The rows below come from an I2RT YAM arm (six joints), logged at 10 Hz.
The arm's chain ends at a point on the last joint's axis. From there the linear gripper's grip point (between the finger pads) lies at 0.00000 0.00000 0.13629 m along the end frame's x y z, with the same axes.
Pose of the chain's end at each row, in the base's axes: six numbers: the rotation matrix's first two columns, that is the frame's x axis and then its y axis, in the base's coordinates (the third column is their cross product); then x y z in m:
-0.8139 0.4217 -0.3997 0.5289 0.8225 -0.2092 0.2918 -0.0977 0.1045
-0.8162 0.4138 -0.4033 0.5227 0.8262 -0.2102 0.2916 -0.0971 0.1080
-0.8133 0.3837 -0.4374 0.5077 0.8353 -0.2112 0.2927 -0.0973 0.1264
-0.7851 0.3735 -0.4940 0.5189 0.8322 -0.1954 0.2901 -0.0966 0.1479
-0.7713 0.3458 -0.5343 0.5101 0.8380 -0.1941 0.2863 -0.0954 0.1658
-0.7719 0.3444 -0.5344 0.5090 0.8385 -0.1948 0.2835 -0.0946 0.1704
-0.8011 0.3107 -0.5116 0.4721 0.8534 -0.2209 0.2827 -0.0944 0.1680
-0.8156 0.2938 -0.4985 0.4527 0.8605 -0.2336 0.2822 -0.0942 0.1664
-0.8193 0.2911 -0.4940 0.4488 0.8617 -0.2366 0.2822 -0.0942 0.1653
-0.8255 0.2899 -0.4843 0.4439 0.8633 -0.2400 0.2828 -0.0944 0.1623
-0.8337 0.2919 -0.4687 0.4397 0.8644 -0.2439 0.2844 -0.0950 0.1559
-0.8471 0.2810 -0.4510 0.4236 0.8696 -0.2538 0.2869 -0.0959 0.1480
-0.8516 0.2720 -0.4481 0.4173 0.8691 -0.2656 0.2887 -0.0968 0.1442
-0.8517 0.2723 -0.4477 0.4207 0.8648 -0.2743 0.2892 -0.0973 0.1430
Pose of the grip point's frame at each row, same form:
-0.8139 0.4217 -0.3997 0.5289 0.8225 -0.2092 0.3246 -0.1497 -0.0171
-0.8162 0.4138 -0.4033 0.5227 0.8262 -0.2102 0.3252 -0.1492 -0.0134
-0.8133 0.3837 -0.4374 0.5077 0.8353 -0.2112 0.3315 -0.1510 0.0073
-0.7851 0.3735 -0.4940 0.5189 0.8322 -0.1954 0.3362 -0.1524 0.0324
-0.7713 0.3458 -0.5343 0.5101 0.8380 -0.1941 0.3382 -0.1529 0.0537
-0.7719 0.3444 -0.5344 0.5090 0.8385 -0.1948 0.3354 -0.1522 0.0583
-0.8011 0.3107 -0.5116 0.4721 0.8534 -0.2209 0.3329 -0.1514 0.0548
-0.8156 0.2938 -0.4985 0.4527 0.8605 -0.2336 0.3313 -0.1509 0.0526
-0.8193 0.2911 -0.4940 0.4488 0.8617 -0.2366 0.3308 -0.1508 0.0513
-0.8255 0.2899 -0.4843 0.4439 0.8633 -0.2400 0.3303 -0.1507 0.0476
-0.8337 0.2919 -0.4687 0.4397 0.8644 -0.2439 0.3299 -0.1508 0.0402
-0.8471 0.2810 -0.4510 0.4236 0.8696 -0.2538 0.3306 -0.1512 0.0314
-0.8516 0.2720 -0.4481 0.4173 0.8691 -0.2656 0.3319 -0.1531 0.0279
-0.8517 0.2723 -0.4477 0.4207 0.8648 -0.2743 0.3318 -0.1548 0.0270

